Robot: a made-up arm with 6 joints.
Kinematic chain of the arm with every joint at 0, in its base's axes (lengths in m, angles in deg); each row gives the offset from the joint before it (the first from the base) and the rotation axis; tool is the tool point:
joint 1: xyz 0 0 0.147 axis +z
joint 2: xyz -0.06 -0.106 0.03 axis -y
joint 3: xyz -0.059 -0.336 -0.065 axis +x
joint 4: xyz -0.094 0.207 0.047 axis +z
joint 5: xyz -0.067 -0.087 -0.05 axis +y
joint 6: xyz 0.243 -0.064 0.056 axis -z
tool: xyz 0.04 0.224 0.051
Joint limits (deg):
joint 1: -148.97..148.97
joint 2: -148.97..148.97
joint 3: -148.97..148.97
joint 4: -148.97..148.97
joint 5: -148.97..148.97
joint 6: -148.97..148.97
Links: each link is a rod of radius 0.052 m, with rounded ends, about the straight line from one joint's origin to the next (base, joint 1, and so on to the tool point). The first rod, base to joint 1, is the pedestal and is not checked.
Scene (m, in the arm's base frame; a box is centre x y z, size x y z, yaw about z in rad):
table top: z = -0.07
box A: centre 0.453 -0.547 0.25 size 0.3 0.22 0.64 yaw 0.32
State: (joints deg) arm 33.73 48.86 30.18 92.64 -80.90 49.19
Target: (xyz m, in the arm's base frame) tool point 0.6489 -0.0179 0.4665
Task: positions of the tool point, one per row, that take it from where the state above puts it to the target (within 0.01 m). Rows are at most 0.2 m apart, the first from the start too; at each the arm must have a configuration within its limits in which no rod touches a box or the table.
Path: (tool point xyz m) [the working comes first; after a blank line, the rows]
Joints at the target: 95.66 19.81 25.51 117.95 -109.29 64.54
Straight joint move there: touches box A.

1: -0.0433 -0.6059 0.3952
2: -0.0620 -0.4797 0.4205
3: -0.0825 -0.3438 0.4054
4: -0.1006 -0.2116 0.3476
5: -0.0002 -0.3226 0.4303
6: 0.1666 -0.3697 0.4944
7: 0.3537 -0.3371 0.5180
8: 0.5134 -0.2369 0.4944
9: 0.5663 -0.1749 0.4944
10: 0.6129 -0.1013 0.4851
11: 0.6489 -0.0179 0.4665

